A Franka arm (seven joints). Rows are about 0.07 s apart.
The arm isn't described. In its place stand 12 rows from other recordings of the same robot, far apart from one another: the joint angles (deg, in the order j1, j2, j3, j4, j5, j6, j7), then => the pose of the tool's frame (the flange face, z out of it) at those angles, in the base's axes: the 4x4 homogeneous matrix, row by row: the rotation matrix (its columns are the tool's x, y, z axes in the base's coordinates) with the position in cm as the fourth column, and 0 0 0 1 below.
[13.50, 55.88, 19.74, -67.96, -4.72, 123.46, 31.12] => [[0.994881 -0.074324 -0.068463 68.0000], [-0.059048 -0.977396 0.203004 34.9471], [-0.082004 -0.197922 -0.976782 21.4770], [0 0 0 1]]
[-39.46, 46.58, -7.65, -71.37, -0.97, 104.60, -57.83] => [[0.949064 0.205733 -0.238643 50.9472], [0.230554 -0.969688 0.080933 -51.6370], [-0.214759 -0.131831 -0.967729 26.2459], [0 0 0 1]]
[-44.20, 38.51, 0.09, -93.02, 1.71, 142.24, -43.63] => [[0.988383 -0.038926 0.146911 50.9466], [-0.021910 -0.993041 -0.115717 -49.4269], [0.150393 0.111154 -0.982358 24.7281], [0 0 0 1]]
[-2.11, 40.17, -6.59, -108.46, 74.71, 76.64, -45.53] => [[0.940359 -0.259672 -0.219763 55.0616], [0.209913 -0.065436 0.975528 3.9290], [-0.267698 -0.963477 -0.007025 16.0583], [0 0 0 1]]
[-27.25, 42.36, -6.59, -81.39, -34.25, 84.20, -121.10] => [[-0.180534 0.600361 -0.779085 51.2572], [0.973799 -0.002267 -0.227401 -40.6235], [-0.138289 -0.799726 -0.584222 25.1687], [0 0 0 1]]
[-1.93, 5.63, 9.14, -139.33, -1.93, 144.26, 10.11] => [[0.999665 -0.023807 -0.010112 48.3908], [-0.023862 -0.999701 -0.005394 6.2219], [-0.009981 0.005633 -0.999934 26.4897], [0 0 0 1]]
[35.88, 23.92, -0.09, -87.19, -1.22, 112.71, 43.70] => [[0.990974 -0.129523 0.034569 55.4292], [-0.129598 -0.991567 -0.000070 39.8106], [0.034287 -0.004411 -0.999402 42.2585], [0 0 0 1]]
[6.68, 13.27, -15.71, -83.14, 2.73, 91.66, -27.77] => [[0.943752 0.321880 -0.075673 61.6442], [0.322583 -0.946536 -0.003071 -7.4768], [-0.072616 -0.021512 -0.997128 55.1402], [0 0 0 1]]
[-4.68, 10.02, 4.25, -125.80, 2.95, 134.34, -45.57] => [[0.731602 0.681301 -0.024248 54.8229], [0.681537 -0.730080 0.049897 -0.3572], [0.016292 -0.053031 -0.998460 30.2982], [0 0 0 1]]
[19.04, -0.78, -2.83, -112.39, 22.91, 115.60, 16.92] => [[0.984599 -0.174717 -0.006221 53.3828], [-0.160471 -0.917293 0.364448 17.8791], [-0.069382 -0.357837 -0.931203 48.9050], [0 0 0 1]]
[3.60, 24.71, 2.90, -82.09, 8.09, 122.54, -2.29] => [[0.960534 0.105285 0.257466 70.7737], [0.062874 -0.983823 0.167747 8.0362], [0.270963 -0.144939 -0.951615 47.5304], [0 0 0 1]]
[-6.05, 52.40, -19.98, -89.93, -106.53, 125.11, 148.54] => [[0.031710 -0.967529 0.250761 63.2383], [-0.067485 -0.252388 -0.965270 -30.6607], [0.997216 0.013686 -0.073297 14.5820], [0 0 0 1]]
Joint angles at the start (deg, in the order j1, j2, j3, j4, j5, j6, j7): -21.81, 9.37, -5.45, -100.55, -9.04, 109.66, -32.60
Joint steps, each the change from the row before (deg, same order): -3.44, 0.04, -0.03, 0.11, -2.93, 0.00, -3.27; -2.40, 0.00, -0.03, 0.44, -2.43, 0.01, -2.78; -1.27, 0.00, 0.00, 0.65, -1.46, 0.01, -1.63; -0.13, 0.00, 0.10, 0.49, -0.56, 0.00, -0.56; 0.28, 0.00, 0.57, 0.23, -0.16, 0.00, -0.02; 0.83, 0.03, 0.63, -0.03, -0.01, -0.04, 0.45; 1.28, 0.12, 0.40, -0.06, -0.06, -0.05, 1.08; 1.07, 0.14, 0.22, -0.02, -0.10, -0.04, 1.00; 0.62, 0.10, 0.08, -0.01, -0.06, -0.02, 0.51
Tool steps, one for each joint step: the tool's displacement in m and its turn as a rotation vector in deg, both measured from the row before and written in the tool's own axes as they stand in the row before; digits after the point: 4 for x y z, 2 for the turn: -0.0244, 0.0318, 0.0054, -1.94, -2.02, -0.83; -0.0185, 0.0224, 0.0018, -1.76, -1.49, -1.14; -0.0102, 0.0128, -0.0019, -1.30, -0.67, -0.74; -0.0005, 0.0025, -0.0038, -0.72, -0.01, -0.59; 0.0063, -0.0047, -0.0042, -0.35, 0.30, -0.82; 0.0109, -0.0101, -0.0036, -0.12, 0.32, -0.96; 0.0129, -0.0119, -0.0031, -0.13, 0.22, -0.60; 0.0099, -0.0092, -0.0021, -0.14, 0.11, -0.31; 0.0054, -0.0051, -0.0009, -0.07, 0.04, -0.21
